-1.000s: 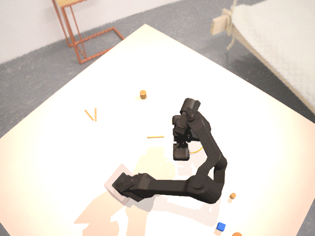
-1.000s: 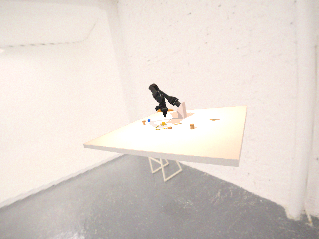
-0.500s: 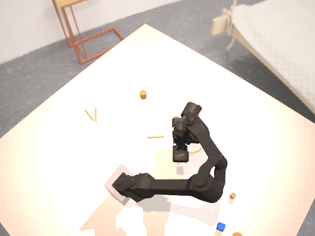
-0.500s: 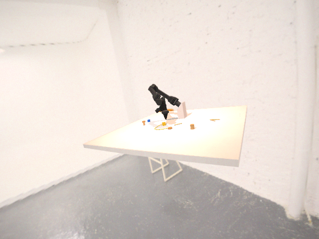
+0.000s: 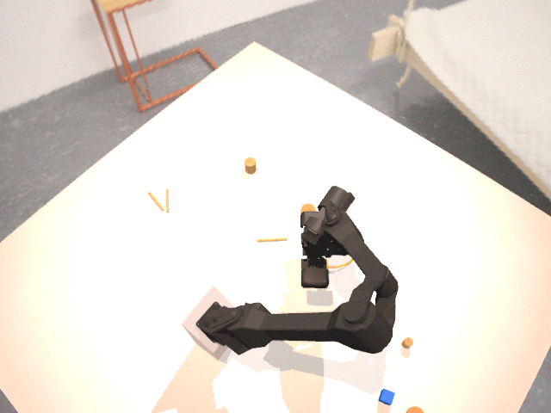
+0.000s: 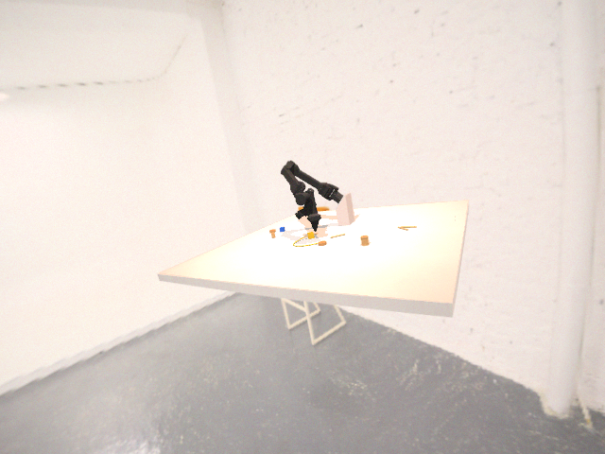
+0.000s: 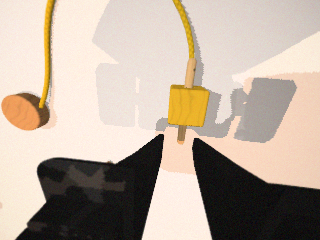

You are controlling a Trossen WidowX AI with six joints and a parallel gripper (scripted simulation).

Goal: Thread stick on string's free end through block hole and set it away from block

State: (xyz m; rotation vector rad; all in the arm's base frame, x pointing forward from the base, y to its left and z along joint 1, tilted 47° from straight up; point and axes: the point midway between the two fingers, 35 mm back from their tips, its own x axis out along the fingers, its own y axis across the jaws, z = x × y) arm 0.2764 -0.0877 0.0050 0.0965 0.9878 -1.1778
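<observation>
The yellow block lies 20 mm to the right of my gripper tip, 20 mm below it and 10 mm ahead of it. The rest, counted from my gripper tip: blue cube 320 mm to the right, 160 mm behind, 20 mm below; round wooden button 130 mm ahead, 100 mm to the left, 30 mm below; wooden cylinder 310 mm to the left, 150 mm ahead, 20 mm below.
</observation>
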